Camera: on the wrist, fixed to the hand. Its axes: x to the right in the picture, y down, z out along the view.
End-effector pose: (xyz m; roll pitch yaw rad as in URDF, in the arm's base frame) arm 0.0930 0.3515 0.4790 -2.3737 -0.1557 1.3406
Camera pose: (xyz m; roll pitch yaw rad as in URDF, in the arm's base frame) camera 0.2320 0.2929 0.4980 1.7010 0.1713 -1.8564
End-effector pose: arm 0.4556 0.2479 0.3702 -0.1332 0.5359 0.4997
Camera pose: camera 0.3447 0.2722 0.2691 -0.5443 -0.5884 -2.6161
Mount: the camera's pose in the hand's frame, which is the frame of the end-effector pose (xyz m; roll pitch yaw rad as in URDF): -0.0221 0.0912 -0.1196 -0.6644 -0.0493 -3.1133
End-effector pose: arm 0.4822 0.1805 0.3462 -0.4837 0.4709 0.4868
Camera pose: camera 0.3936 0.1620 0.2241 -0.1812 -0.5277 -2.6524
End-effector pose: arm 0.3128 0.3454 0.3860 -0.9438 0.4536 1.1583
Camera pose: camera 0.3192 0.2520 0.2662 0.2924 -0.5053 -2.0100
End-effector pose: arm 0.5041 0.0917 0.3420 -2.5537 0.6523 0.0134
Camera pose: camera 0.5181 -0.0503 0.3943 1.9275 -0.6260 3.0922
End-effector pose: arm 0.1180 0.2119 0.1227 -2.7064 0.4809 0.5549
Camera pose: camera 0.1990 0.1055 0.1950 2.0658 -0.4476 -2.6382
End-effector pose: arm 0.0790 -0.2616 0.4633 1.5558 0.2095 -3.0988
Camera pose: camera 0.0872 -0.3823 0.5553 -2.2293 -0.1817 0.0933
